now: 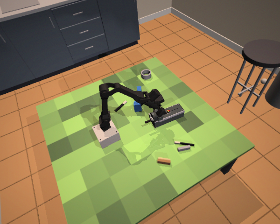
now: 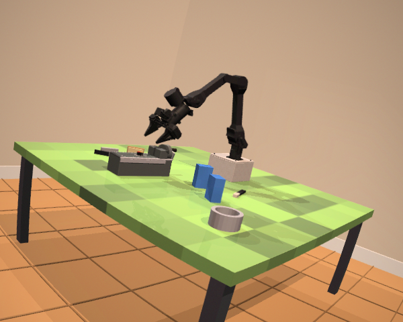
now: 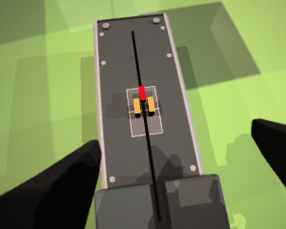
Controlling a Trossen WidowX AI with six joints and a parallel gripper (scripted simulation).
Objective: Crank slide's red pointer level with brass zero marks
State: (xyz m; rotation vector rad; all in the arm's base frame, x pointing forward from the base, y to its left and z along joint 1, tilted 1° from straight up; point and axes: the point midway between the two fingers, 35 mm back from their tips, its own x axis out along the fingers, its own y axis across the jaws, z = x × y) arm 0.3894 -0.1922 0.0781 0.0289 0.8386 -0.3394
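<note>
The crank handle lies 14 cm behind my gripper tip, 4 cm below it and 2 cm to the left of it. Also, from my gripper tip: grey bar (28 cm to the right, 13 cm below, 7 cm behind); wooden block (26 cm to the right, 24 cm behind, 12 cm below); red pointer (6 cm below, 6 cm ahead).
</note>
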